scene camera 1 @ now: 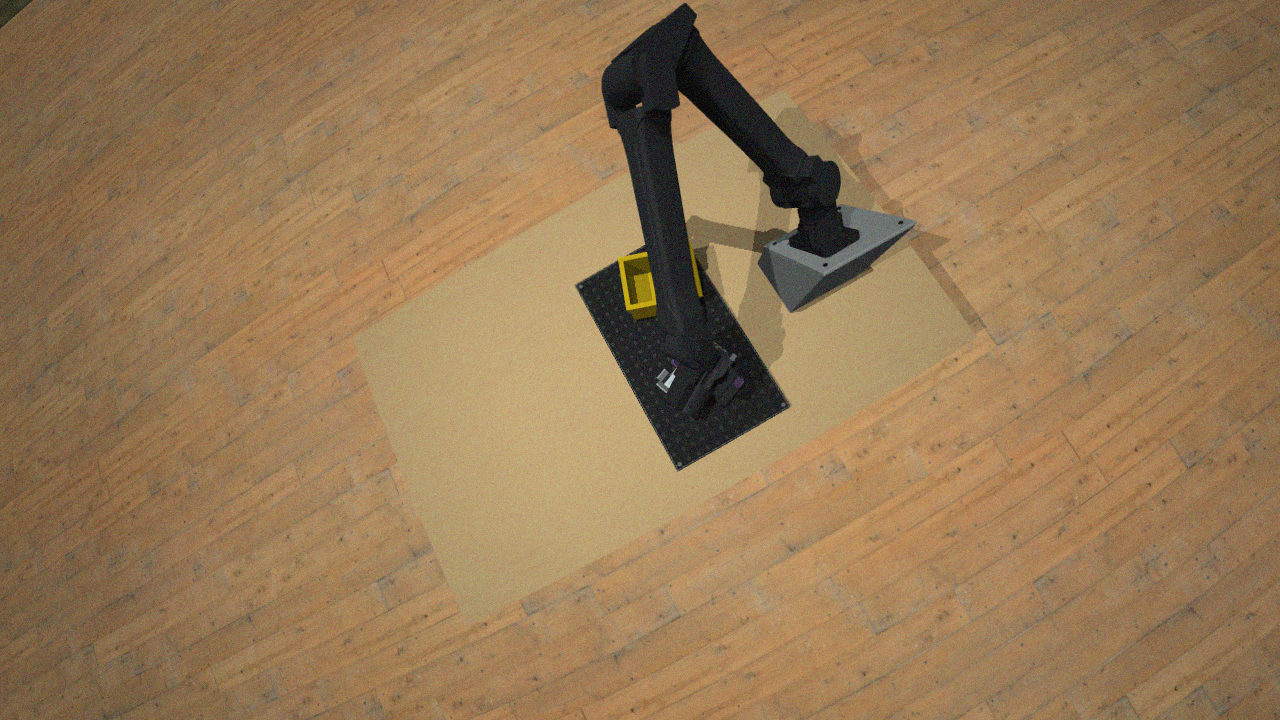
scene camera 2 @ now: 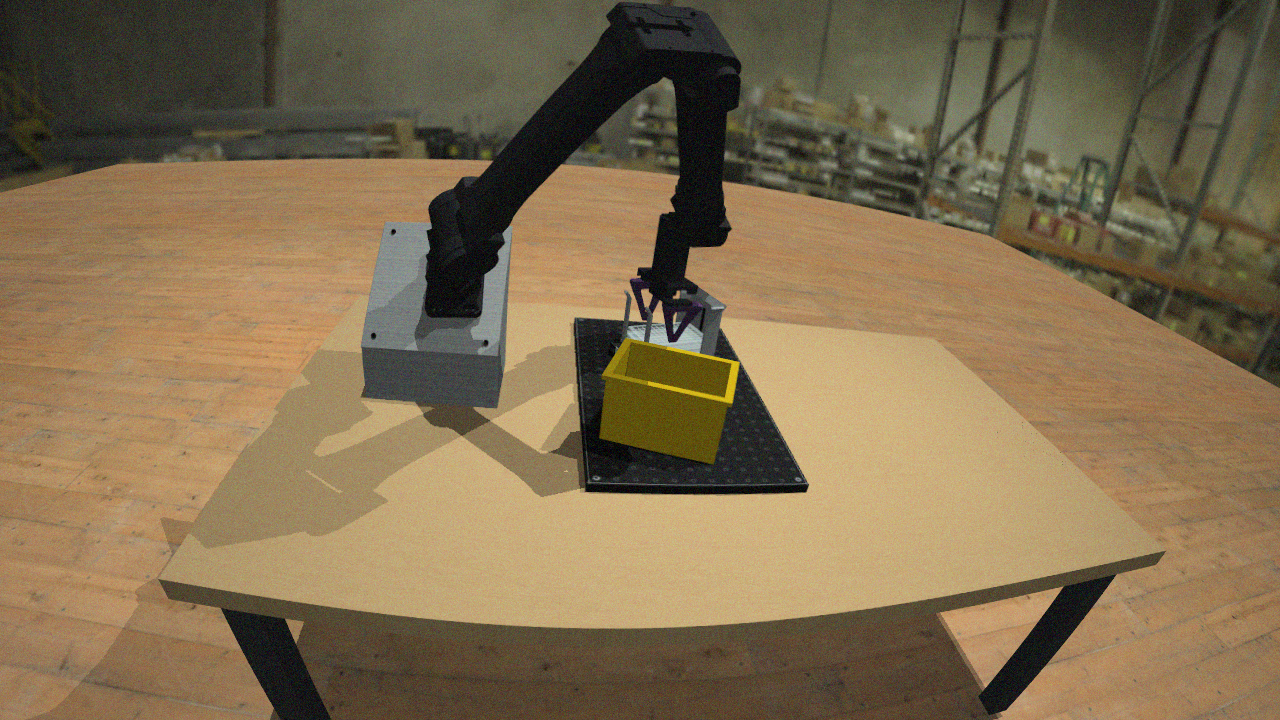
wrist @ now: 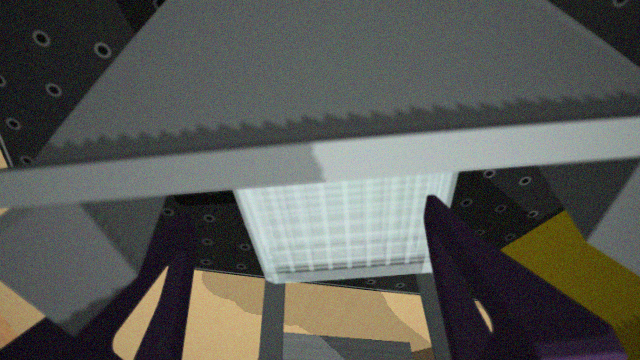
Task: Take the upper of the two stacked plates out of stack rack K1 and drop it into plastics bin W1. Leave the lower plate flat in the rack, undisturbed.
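Frame: origin at the arm's base, x right, y back, z down, level; centimetres.
Seen in the pictures: gripper, fingertip midpoint: (scene camera 2: 658, 330) (wrist: 306, 214); arm's base, origin of the base link: (scene camera 1: 823, 241) (scene camera 2: 456, 280).
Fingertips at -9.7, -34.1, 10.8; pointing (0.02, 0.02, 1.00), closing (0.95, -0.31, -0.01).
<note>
Offsets run from my fingertips to a thing's top centre, as dx, dy, dz. "spot": to the spot under its first point. Level surfaces: height alone.
Stack rack K1 @[+1.3, -1.1, -6.9] (scene camera 2: 712, 329) (wrist: 274, 320) is grey, with slim posts and a taller wall. A pale, gridded plate @[+1.1, -1.7, -0.2] (scene camera 1: 666, 380) (scene camera 2: 692, 341) (wrist: 345, 225) lies flat in it; I cannot make out the two stacked plates separately. My gripper (scene camera 2: 659, 327) (wrist: 306, 214) is open and empty, its dark purple fingers pointing down over the rack. In the wrist view the fingers stand left and right of the plate, and the right fingertip overlaps the plate's edge. In scene camera 1 the arm hides most of the rack. Plastics bin W1 @[+23.6, +2.7, -4.9] (scene camera 1: 641, 311) (scene camera 2: 662, 420) (wrist: 565, 270) is yellow and open-topped.
The rack and bin stand on a black perforated board (scene camera 1: 680, 447) (scene camera 2: 760, 465) on the tan table @[dz +6.3] (scene camera 1: 501, 429) (scene camera 2: 939, 501). A grey bar @[spot: -0.9, -8.9, -6.8] (wrist: 400, 155) crosses the wrist view above the plate. The arm's grey base block (scene camera 1: 805, 282) (scene camera 2: 429, 376) stands beside the board.
</note>
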